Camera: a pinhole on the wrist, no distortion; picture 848 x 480 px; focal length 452.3 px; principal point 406.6 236.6 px. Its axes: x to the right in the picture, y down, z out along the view. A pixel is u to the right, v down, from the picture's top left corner.
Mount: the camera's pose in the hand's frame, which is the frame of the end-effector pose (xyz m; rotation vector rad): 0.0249 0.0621 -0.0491 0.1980 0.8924 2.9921
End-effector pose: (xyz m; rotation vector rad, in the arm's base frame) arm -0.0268 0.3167 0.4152 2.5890 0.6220 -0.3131
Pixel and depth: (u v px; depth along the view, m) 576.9 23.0 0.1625
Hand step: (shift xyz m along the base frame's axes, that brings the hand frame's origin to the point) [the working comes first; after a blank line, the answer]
In the camera's frame: 0.0612 -0.0767 0.1625

0.0831 -0.2038 0.0435
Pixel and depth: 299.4 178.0 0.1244
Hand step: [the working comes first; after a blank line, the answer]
In the camera's frame: -0.0295 -0.0161 0.1244

0.1234 -0.1069 -0.0047
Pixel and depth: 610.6 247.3 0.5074
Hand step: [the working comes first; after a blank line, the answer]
In the camera's frame: 0.2289 0.0120 0.5074

-0.0038 -0.5158 -0.1802
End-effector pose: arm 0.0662 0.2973 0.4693 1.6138 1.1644 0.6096
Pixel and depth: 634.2 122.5 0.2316
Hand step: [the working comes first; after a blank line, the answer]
In the camera's frame: 0.1165 -0.0584 0.2316

0.1721 -0.1164 0.1880
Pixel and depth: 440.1 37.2 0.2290
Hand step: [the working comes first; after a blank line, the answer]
In the camera's frame: 0.0170 -0.1010 0.2290

0.1925 -0.0132 0.2138
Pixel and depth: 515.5 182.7 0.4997
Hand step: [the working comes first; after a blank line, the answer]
In the camera's frame: 0.1203 -0.0595 0.4997

0.4251 -0.1891 0.2388
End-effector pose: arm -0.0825 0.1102 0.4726 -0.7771 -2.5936 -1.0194
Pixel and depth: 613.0 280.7 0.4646
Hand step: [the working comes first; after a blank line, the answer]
In the camera's frame: 0.2120 0.0453 0.4646

0.2526 0.3929 -0.1712
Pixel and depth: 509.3 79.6 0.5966
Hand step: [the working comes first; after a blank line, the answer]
In the camera's frame: 0.1355 -0.2071 0.5966

0.3392 0.5721 0.0465
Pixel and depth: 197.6 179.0 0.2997
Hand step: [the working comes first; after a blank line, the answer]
In the camera's frame: -0.1385 -0.0382 0.2997

-0.0294 0.3424 0.1025
